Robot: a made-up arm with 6 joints. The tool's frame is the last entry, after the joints.
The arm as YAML. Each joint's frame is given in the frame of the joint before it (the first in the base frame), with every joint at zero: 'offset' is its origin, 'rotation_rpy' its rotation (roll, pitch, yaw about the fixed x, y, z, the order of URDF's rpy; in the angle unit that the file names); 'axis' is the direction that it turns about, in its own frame. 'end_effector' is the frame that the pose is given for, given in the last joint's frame.
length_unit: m
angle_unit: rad
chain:
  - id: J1
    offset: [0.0, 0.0, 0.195]
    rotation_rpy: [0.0, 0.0, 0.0]
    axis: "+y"
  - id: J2
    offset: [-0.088, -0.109, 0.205]
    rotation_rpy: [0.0, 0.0, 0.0]
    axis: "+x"
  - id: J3
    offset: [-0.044, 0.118, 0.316]
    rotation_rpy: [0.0, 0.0, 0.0]
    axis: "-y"
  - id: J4
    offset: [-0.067, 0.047, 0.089]
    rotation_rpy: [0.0, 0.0, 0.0]
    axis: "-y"
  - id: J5
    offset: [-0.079, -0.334, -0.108]
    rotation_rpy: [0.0, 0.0, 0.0]
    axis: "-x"
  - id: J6
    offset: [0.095, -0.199, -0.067]
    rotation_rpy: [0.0, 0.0, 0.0]
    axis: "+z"
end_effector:
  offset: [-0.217, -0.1, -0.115]
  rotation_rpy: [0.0, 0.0, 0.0]
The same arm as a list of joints. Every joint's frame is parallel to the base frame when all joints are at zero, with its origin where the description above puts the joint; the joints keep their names.
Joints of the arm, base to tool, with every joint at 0 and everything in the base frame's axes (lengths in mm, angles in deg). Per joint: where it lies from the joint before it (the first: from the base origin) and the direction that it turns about. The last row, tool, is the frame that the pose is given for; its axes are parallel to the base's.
J1: origin 0.0 0.0 195.0 axis +y
J2: origin -88.0 -109.0 205.0 axis +x
J3: origin -44.0 118.0 316.0 axis -y
J4: origin -67.0 47.0 89.0 axis -y
J5: origin -79.0 -334.0 -108.0 axis -x
J6: origin 95.0 -199.0 -67.0 axis +z
tool: origin -217.0 -100.0 -115.0

